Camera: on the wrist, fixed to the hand. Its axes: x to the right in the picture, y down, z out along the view.
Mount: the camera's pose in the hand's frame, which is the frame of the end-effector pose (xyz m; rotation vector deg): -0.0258 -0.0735 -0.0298 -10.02 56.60 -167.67
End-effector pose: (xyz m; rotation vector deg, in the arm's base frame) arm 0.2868 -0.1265 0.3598 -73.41 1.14 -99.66
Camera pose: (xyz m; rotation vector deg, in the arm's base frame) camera 0.2161 -0.0825 0.3644 -23.02 38.91 80.53
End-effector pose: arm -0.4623 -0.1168 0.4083 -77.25 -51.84 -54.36
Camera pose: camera -0.5405 -0.1456 0.4104 -69.19 53.12 118.93
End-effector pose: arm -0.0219 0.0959 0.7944 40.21 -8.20 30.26
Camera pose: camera -0.0082 0.0576 0.7216 -8.95 89.99 -112.75
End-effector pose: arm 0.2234 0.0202 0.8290 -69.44 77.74 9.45
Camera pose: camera 0.2483 -0.0200 0.8977 103.90 48.39 117.95
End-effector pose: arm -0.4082 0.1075 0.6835 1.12 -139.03 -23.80
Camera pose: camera -0.3764 0.0322 0.6672 149.56 16.45 -60.61
